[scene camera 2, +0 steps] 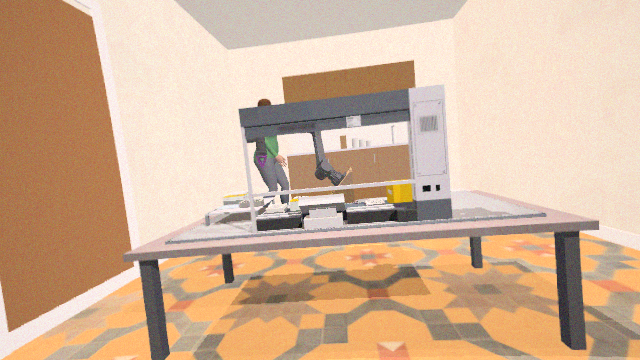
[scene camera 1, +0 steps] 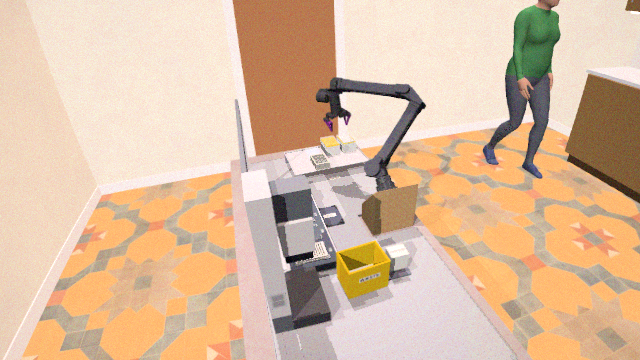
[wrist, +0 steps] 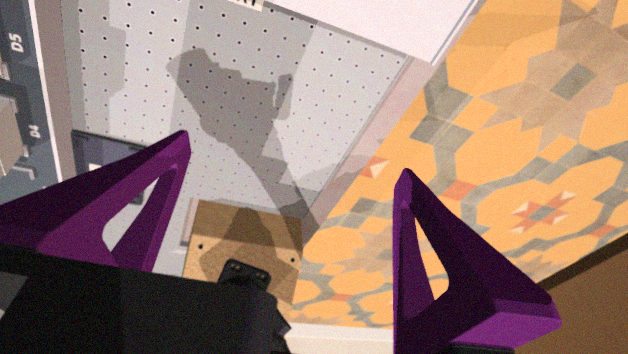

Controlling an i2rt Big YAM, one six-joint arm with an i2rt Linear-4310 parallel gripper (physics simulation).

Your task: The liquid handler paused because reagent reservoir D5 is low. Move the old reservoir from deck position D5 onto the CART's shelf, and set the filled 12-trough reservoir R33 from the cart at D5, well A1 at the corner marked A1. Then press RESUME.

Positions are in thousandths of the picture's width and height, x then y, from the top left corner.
Scene:
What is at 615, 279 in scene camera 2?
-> A grey gantry.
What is the gripper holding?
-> Nothing.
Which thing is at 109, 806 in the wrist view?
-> The gripper.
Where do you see a dark square pad marked RG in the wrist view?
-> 157, 428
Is the gripper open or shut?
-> Open.

